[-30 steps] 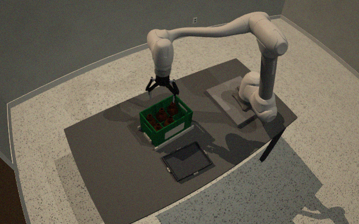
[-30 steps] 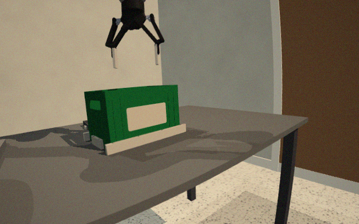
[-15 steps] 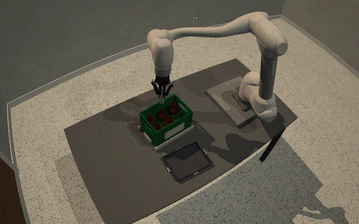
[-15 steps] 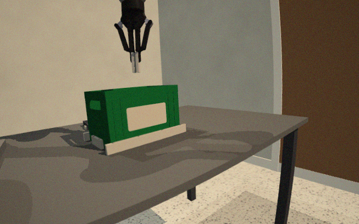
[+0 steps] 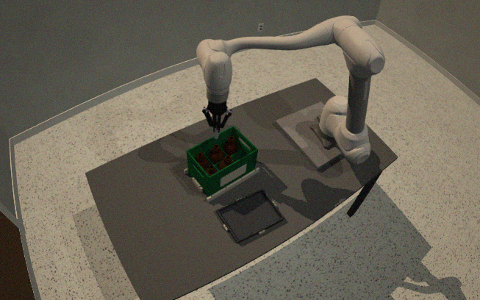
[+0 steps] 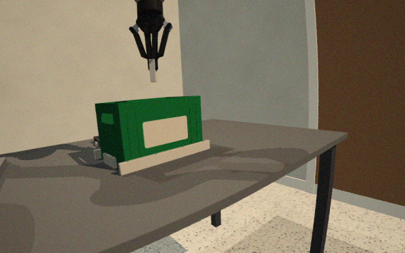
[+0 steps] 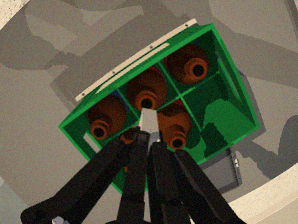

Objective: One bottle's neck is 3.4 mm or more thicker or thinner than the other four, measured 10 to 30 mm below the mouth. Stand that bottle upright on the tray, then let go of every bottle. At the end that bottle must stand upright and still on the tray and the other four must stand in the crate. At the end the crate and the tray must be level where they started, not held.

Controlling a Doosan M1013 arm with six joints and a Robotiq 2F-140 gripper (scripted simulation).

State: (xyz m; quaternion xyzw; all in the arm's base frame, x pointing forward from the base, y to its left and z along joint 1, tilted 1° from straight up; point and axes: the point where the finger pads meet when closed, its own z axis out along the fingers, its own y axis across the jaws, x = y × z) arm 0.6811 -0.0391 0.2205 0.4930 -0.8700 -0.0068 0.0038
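My hand is 10 mm past the crate, 40 mm to the right of it and 170 mm above it. From my hand the other things lie so: bottle 70 mm ahead, 110 mm to the left, 170 mm below; then black tray 40 mm behind, 320 mm to the left, 250 mm below.
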